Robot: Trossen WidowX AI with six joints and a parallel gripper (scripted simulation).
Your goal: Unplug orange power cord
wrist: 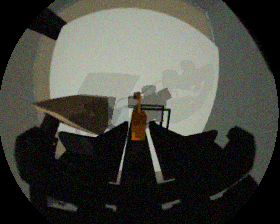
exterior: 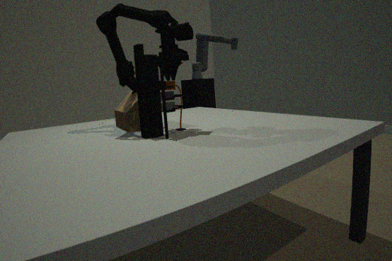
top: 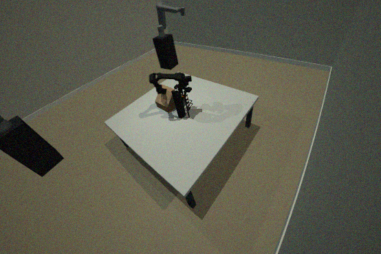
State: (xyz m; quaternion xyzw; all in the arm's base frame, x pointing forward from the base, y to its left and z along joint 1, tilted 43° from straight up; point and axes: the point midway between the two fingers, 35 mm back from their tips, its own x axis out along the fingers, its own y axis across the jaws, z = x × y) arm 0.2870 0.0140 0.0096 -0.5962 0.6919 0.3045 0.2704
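Right now the orange plug is 30 mm to the right of my gripper tip and 10 mm below it. Also, from my gripper tip: black power strip (110 mm to the right, 50 mm below).
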